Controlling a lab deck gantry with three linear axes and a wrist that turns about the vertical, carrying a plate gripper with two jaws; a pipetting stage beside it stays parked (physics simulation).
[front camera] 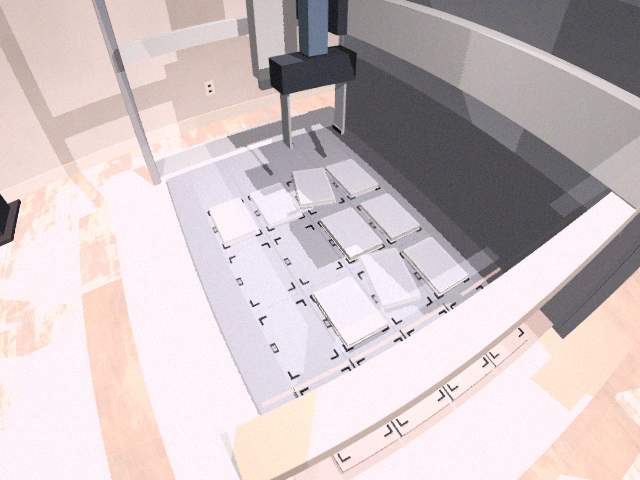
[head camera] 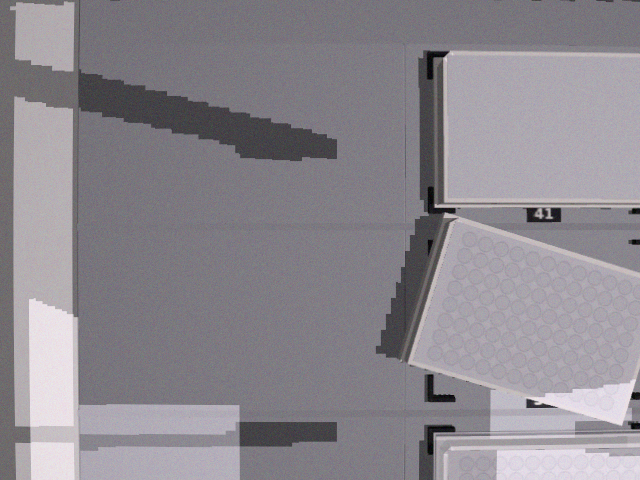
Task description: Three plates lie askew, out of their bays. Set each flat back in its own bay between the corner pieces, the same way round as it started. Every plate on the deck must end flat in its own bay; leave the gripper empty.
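Frame: origin at the robot's base, x left, y ahead, z down, level; centimetres.
Seen in the pictures: gripper, fingertip midpoint: (front camera: 314, 137); robot's base, link origin: (front camera: 209, 212).
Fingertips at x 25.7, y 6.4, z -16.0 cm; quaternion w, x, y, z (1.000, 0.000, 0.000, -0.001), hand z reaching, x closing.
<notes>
Offsets run from my fingertips to a thing's top centre. "spot": to the spot under its first point.
My gripper (front camera: 314, 138) is open and empty, its two jaws wide apart, raised behind the back row of plates in the front view. It does not show in the head view. One plate with wells {dz +14.3, dx +0.1, dy -1.1 cm} (front camera: 313, 187) (head camera: 527, 315) lies turned askew across its bay, next to the smooth-topped plate {dz +14.6, dx +10.7, dy +0.0 cm} (front camera: 352, 178) (head camera: 542, 129) that sits square by label 41. Corner pieces show beside its left end in the head view. Another plate {dz +14.2, dx +0.2, dy +30.4 cm} (front camera: 391, 277) lies askew near the front of the deck. I cannot make out a third askew plate; the others look in line with their bays.
Beside the first askew plate sits another plate with wells {dz +14.6, dx -10.7, dy +0.0 cm} (front camera: 276, 205) (head camera: 542, 465). More plates stand at the left (front camera: 233, 222), middle (front camera: 351, 232), right (front camera: 388, 217) (front camera: 434, 265) and front {spot: dz +14.6, dx -11.2, dy +33.2 cm} (front camera: 348, 311). The pale front rail (front camera: 413, 356) crosses the near edge.
</notes>
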